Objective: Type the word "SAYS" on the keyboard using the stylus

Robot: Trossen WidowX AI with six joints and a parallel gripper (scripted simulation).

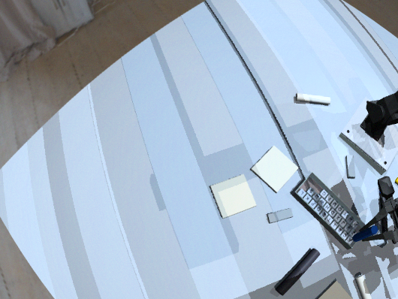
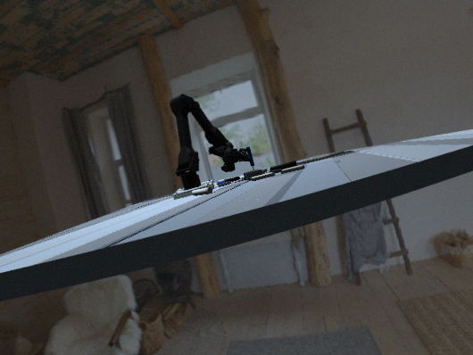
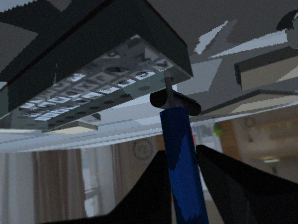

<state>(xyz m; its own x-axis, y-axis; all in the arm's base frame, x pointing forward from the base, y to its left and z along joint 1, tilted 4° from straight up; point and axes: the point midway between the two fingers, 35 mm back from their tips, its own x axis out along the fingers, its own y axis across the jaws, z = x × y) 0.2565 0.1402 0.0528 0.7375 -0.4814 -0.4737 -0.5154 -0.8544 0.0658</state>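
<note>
My gripper tip is now 170 mm to the left of the grey eraser, 70 mm above it and 60 mm short of it. Also, from my gripper tip: stylus tip (50 mm below); then dark cylinder (130 mm ahead, 60 mm below, 50 mm to the right); then stylus (10 mm below).
</note>
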